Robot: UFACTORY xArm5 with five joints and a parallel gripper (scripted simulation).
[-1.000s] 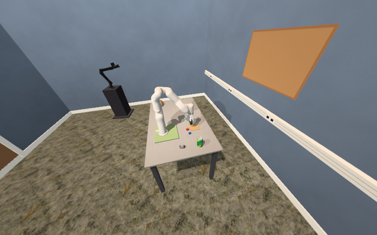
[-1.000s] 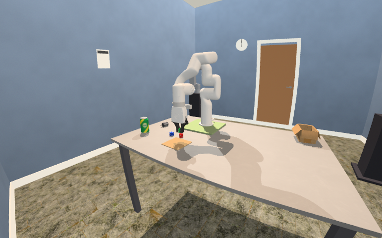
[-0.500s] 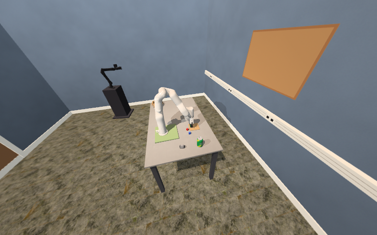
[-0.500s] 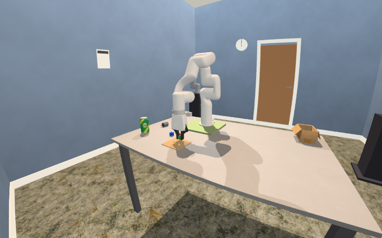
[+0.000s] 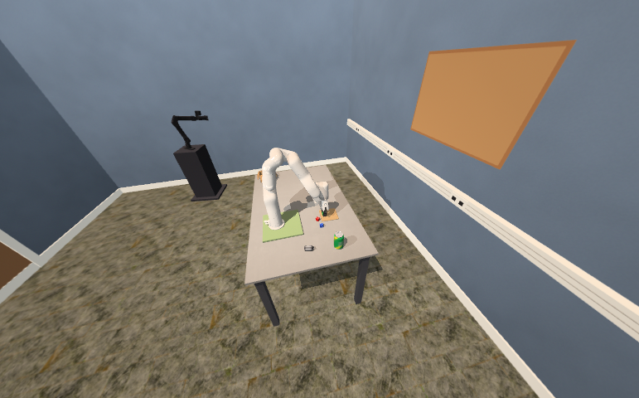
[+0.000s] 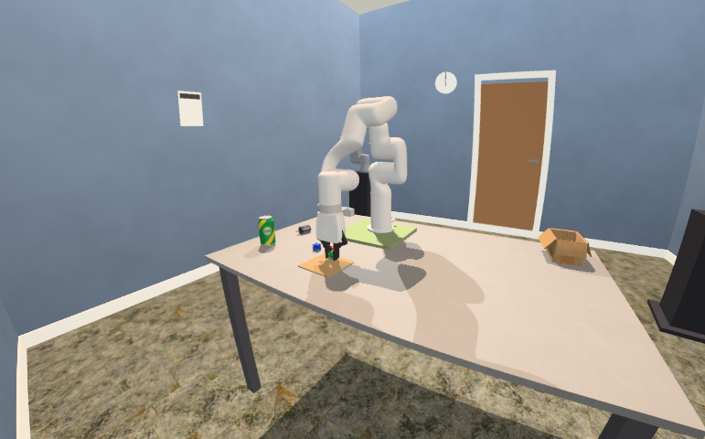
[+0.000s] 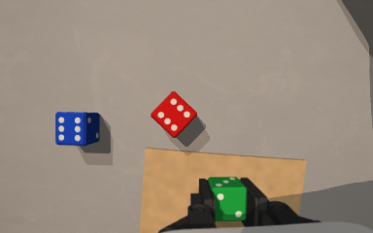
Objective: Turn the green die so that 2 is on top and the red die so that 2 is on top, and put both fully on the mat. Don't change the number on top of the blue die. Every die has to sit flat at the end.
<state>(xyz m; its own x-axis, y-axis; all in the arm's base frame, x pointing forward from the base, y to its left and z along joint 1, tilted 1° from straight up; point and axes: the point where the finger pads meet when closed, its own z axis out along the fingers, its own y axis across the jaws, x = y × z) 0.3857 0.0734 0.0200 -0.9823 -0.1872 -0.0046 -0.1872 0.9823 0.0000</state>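
My hand is 10 mm above the green die. Round my hand: blue die: 30 mm behind, 120 mm to the right, 20 mm below; red die: 60 mm behind, 50 mm to the right, 20 mm below; mat: 40 mm ahead, 10 mm to the left, 30 mm below.
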